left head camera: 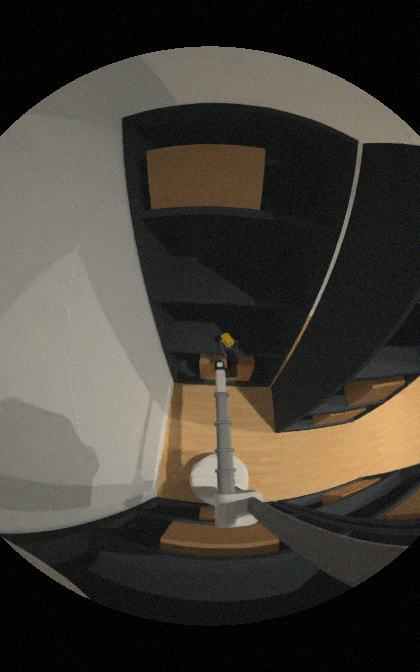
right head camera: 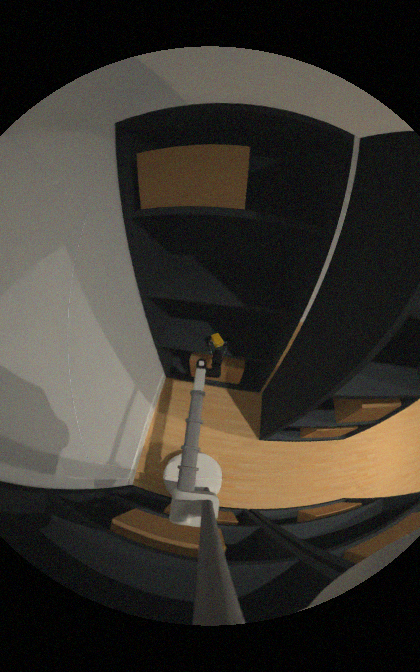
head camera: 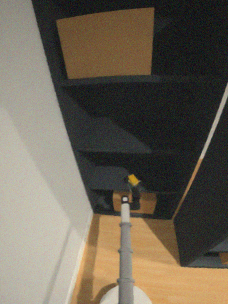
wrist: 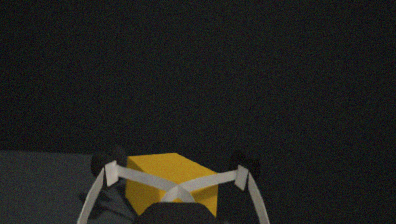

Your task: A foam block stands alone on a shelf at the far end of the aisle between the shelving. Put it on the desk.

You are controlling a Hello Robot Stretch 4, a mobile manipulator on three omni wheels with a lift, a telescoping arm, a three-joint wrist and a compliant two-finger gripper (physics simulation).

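Places are measured from the robot's base along level axes (x ahead, y left, z up), in millimetres.
Pixels of known places: gripper, between the fingertips: (head camera: pixel 134 177) (wrist: pixel 178 160).
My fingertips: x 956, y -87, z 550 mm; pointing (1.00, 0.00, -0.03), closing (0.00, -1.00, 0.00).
Observation:
Behind a point stands the place of what it marks.
The yellow foam block (head camera: pixel 133 179) @[z 551, x 925, y -80 mm] (left head camera: pixel 227 340) (right head camera: pixel 217 340) (wrist: pixel 170 167) @[z 551, x 928, y -79 mm] is at the dark shelf (head camera: pixel 105 182) @[z 506, x 929, y 186 mm] (left head camera: pixel 190 338) (right head camera: pixel 182 334) (wrist: pixel 45 185) @[z 506, x 992, y 70 mm] at the far end, above the lowest bay. My gripper (head camera: pixel 133 182) (left head camera: pixel 227 342) (right head camera: pixel 217 343) (wrist: pixel 178 160) @[z 550, x 956, y -87 mm] is open at the end of the extended arm. In the wrist view the block shows between the spread fingertips, with a small gap on the left and a wider one on the right. The finger straps and gripper body hide its lower part. Whether it lies fully between the pads is unclear. The desk does not show.
A large brown box (head camera: pixel 106 45) @[z 1560, x 873, y 68 mm] (left head camera: pixel 206 177) (right head camera: pixel 194 177) sits on an upper shelf. Another brown box (head camera: pixel 147 202) @[z 283, x 847, y -225 mm] (left head camera: pixel 244 367) (right head camera: pixel 234 369) is in the lowest bay behind the wrist. A pale wall (head camera: pixel 30 175) @[z 1094, x 483, y 436 mm] runs along the left, dark shelving (head camera: pixel 207 205) @[z 731, x 540, y -525 mm] (left head camera: pixel 330 345) along the right.

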